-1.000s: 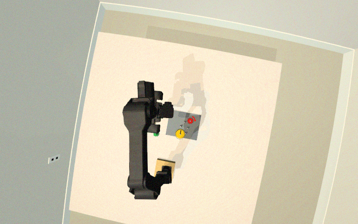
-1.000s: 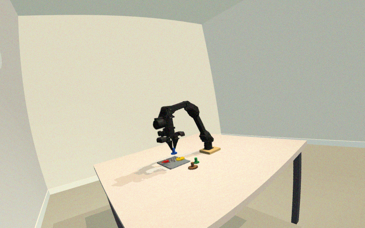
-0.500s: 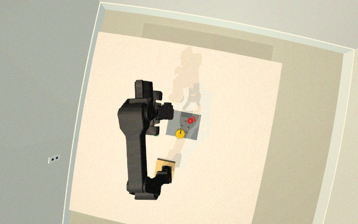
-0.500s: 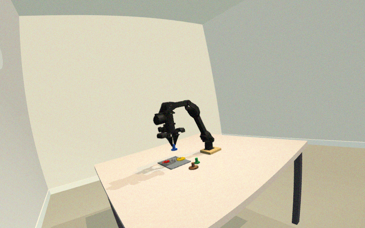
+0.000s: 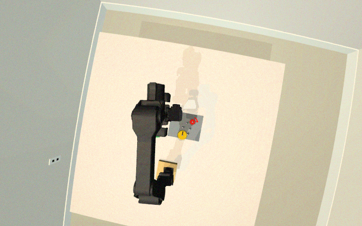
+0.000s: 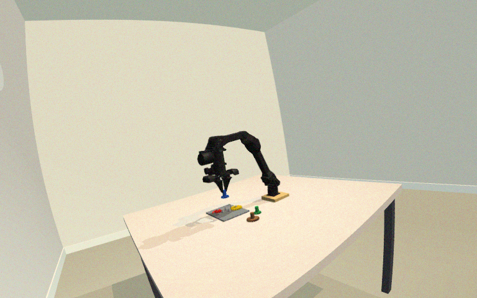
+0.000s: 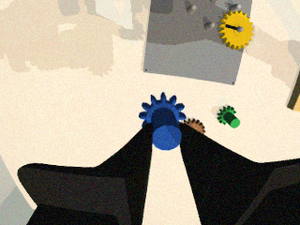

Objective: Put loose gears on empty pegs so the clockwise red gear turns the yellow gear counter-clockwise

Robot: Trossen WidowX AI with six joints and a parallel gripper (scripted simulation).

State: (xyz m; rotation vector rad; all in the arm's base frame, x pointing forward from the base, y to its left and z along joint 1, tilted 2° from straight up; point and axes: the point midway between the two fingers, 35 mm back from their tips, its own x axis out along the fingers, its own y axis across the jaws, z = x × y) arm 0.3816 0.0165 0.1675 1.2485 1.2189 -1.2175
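Now: the red gear 16 cm to the right of my gripper tip, 14 cm below it and 4 cm behind it. Also, from my gripper tip: brown gear (14 cm below, 10 cm to the left, 7 cm behind); green gear (14 cm below, 14 cm behind, 6 cm to the left); blue gear (1 cm below).
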